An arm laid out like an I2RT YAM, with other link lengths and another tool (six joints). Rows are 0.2 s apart.
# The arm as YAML. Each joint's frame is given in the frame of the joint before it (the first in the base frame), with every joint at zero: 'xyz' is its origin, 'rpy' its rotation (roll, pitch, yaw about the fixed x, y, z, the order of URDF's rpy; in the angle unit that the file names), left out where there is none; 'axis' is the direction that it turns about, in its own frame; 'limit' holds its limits. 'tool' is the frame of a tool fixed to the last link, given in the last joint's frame.
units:
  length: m
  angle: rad
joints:
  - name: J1
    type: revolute
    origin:
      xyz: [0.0, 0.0, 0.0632]
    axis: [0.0, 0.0, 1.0]
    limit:
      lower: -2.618
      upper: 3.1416
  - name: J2
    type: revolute
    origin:
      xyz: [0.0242, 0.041, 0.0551]
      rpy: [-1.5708, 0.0, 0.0]
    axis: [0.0, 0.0, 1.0]
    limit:
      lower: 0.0
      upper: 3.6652
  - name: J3
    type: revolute
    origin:
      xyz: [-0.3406, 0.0, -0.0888]
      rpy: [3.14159, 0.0, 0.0]
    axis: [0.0, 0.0, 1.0]
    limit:
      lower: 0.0
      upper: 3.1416
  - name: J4
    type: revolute
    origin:
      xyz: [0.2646, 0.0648, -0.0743]
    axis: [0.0, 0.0, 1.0]
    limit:
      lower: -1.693
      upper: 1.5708
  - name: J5
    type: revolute
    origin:
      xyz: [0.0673, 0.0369, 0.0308]
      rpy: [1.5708, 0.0, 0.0]
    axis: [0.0, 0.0, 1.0]
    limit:
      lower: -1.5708
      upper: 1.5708
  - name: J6
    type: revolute
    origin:
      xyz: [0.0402, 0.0, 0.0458]
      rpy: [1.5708, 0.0, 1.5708]
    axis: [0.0, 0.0, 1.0]
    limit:
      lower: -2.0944
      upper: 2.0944
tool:
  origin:
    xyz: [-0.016, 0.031, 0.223]
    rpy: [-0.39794, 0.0, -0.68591]
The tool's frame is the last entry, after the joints.
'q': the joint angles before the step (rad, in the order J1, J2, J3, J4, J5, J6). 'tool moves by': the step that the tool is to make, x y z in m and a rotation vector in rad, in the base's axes. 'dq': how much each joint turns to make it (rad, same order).
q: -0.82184 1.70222 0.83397 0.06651 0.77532 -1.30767
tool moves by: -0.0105 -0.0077 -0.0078 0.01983 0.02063 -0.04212
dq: -0.02554 0.04360 0.03630 -0.03196 0.01274 0.01521
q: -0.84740 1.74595 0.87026 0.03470 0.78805 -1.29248
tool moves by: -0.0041 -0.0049 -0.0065 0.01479 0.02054 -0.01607
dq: -0.01167 0.03282 0.02191 -0.01327 0.00723 -0.00066
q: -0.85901 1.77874 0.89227 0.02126 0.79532 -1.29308
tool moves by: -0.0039 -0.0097 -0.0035 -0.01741 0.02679 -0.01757
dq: -0.00938 0.04185 0.00969 0.04319 0.02935 -0.02099
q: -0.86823 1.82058 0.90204 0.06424 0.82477 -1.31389
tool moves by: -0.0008 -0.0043 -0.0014 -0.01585 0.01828 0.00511
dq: -0.00172 0.01624 -0.01262 0.05241 0.01351 -0.03146
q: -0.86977 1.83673 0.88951 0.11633 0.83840 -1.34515
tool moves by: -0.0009 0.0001 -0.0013 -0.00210 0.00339 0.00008
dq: -0.00033 0.00282 -0.00660 0.01214 0.00264 -0.00444
